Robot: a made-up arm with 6 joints.
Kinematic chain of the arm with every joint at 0, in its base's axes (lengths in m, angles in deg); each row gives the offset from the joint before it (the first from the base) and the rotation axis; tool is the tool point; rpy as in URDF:
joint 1: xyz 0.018 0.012 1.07 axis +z
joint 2: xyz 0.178 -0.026 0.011 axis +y
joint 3: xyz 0 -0.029 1.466 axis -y
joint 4: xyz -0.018 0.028 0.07 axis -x
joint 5: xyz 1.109 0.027 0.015 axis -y
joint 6: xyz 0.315 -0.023 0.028 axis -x
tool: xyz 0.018 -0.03 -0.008 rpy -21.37 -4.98 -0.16
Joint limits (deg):
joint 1: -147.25..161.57
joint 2: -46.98..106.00
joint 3: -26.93..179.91
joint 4: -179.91..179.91
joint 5: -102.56..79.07
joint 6: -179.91..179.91
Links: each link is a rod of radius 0.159 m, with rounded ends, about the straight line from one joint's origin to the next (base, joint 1, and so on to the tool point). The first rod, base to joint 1, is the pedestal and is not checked.
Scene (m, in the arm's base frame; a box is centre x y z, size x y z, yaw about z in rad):
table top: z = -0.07
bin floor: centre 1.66 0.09 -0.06 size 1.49 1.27 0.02 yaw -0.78
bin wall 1: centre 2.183 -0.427 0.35 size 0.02 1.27 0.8 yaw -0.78
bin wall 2: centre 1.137 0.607 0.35 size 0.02 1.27 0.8 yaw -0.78
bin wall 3: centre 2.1 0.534 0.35 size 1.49 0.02 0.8 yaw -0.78
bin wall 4: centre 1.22 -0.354 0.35 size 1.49 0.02 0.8 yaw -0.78
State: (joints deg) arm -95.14 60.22 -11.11 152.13 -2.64 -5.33
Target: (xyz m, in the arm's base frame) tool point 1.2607 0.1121 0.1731
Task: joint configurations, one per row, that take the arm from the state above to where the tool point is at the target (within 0.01 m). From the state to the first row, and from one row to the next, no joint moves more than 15 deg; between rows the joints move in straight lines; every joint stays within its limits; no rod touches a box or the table.
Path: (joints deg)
1: -80.67 55.16 -10.98 157.69 9.09 -15.25
2: -66.20 50.11 -10.85 163.24 20.82 -25.17
3: -51.73 45.05 -10.72 168.80 32.55 -35.08
4: -37.27 40.00 -10.59 174.35 44.28 -45.00
5: -22.80 34.94 -10.46 179.91 56.01 -54.92
6: -17.08 44.58 -14.58 172.43 49.93 -41.69
7: -11.36 54.21 -18.69 164.95 43.85 -28.47
8: -5.64 63.85 -22.81 157.47 37.77 -15.24
9: 0.08 73.49 -26.93 149.99 31.69 -2.02

